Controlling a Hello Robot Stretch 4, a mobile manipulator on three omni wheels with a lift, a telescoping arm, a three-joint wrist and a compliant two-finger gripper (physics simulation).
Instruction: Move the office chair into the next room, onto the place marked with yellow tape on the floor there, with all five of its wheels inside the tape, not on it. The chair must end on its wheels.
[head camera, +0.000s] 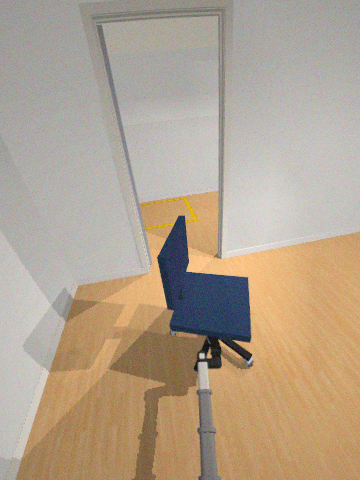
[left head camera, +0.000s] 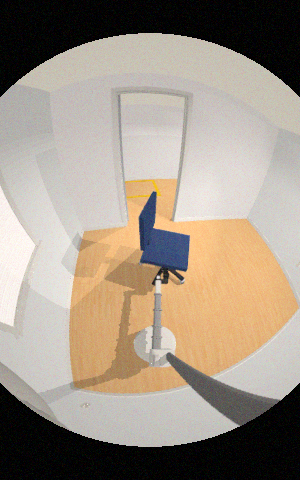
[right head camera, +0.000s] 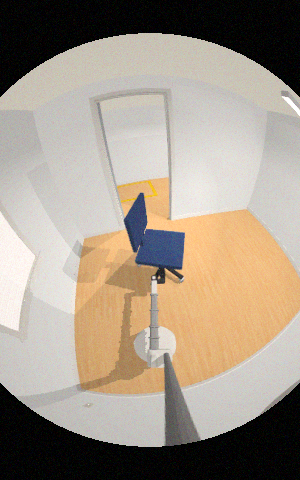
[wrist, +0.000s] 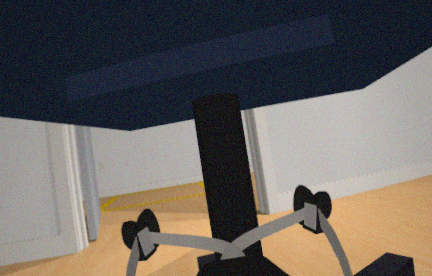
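The office chair stands upright on this side of the doorway, with a blue seat and its backrest on the left. In the wrist view, the dark underside of the seat fills the top and the black post runs down from it. My gripper is open beneath the seat, with one fingertip left and one right of the post as seen; contact cannot be told. In the head views the seat hides the fingertips. The yellow tape is partly visible beyond the doorway.
The door frame stands behind the chair. A side wall runs along the left. One chair wheel shows at the right front of the base. My arm reaches low towards the chair.
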